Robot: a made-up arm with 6 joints. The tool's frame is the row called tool. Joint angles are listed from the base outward. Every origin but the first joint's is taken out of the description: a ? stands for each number. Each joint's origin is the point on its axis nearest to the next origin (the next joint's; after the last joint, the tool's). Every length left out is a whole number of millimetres.
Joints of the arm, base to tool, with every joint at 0 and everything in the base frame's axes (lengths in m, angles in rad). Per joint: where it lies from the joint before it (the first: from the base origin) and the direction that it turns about. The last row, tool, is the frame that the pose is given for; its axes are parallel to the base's.
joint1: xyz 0 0 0.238 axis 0 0 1
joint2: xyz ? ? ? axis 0 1 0
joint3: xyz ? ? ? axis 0 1 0
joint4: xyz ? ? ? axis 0 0 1
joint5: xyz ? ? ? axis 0 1 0
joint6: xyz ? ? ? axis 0 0 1
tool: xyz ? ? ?
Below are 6 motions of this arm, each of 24 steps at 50 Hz.
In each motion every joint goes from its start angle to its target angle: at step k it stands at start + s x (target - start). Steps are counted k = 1, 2, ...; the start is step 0. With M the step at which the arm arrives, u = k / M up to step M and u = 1 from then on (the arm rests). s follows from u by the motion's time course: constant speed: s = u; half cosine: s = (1 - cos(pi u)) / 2; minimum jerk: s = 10 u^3 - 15 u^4 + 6 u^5.
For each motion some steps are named. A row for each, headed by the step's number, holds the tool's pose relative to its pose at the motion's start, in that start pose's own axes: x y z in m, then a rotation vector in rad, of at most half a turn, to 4 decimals.
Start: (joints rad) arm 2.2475 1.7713 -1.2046 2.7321 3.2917 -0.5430
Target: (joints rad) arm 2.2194 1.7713 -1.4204 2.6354 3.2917 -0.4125
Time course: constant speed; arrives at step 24
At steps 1, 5, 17, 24:
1: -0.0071 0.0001 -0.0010 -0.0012 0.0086 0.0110
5: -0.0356 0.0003 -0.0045 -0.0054 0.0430 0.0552
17: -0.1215 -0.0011 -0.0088 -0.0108 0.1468 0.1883
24: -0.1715 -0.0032 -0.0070 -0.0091 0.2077 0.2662

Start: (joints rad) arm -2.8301 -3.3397 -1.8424 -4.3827 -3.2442 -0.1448
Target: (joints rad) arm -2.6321 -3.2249 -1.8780 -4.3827 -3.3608 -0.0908
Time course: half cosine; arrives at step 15
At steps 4, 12, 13, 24:
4: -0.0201 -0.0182 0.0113 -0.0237 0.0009 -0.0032
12: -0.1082 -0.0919 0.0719 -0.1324 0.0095 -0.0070
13: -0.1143 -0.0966 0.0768 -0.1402 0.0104 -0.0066
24: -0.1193 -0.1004 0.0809 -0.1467 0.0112 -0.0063

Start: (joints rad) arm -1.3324 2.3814 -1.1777 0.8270 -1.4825 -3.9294
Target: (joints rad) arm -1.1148 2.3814 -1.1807 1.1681 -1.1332 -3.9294
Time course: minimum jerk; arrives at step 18
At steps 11, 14, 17, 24:
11: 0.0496 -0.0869 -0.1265 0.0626 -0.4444 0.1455
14: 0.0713 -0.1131 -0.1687 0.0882 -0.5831 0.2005
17: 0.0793 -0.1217 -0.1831 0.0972 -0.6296 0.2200
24: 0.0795 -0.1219 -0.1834 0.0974 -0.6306 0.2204

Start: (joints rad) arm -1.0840 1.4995 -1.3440 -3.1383 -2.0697 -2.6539
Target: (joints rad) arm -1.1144 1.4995 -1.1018 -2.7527 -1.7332 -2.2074
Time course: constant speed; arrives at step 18
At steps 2, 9, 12, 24:
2: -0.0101 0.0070 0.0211 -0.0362 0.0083 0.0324
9: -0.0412 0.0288 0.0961 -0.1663 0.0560 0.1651
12: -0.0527 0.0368 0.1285 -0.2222 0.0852 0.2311
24: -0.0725 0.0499 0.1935 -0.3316 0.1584 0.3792

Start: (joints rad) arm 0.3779 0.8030 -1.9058 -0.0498 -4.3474 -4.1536
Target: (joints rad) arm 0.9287 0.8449 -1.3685 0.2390 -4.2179 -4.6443
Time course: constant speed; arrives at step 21
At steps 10, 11, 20, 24:
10: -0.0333 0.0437 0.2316 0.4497 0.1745 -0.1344
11: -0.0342 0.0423 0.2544 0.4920 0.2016 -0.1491
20: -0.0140 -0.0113 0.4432 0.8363 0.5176 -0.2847
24: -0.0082 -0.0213 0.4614 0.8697 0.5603 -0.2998

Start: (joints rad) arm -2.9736 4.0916 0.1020 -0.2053 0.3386 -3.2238
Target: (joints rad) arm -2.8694 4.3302 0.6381 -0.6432 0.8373 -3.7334
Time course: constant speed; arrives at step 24
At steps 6, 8, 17, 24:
6: -0.2180 -0.0239 0.0470 0.0244 -0.3184 -0.2474
8: -0.2917 -0.0303 0.0529 0.0425 -0.4236 -0.3289
17: -0.6170 -0.0515 0.0211 0.1868 -0.8870 -0.6844
24: -0.8486 -0.0615 -0.0649 0.3718 -1.2300 -0.9416

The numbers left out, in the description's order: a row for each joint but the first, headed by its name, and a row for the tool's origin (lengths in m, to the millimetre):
joint2: 0 0.045 0
joint3: 0 0 0.388
joint4: 0 0 0.886
joint5: 0 0 0
joint6: 0 0 0.095
tool: 0 0 0

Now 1 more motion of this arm.
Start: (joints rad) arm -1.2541 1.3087 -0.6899 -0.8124 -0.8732 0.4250
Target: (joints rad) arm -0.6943 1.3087 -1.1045 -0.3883 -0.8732 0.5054
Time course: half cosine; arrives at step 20
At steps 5, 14, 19, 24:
5: -0.0654 0.0232 0.0652 0.0654 -0.1128 0.0875
14: -0.3926 0.0350 0.2507 0.3589 -0.6038 0.5031
19: -0.4926 0.0107 0.2721 0.4508 -0.7540 0.6372
24: -0.4956 0.0097 0.2725 0.4536 -0.7586 0.6414

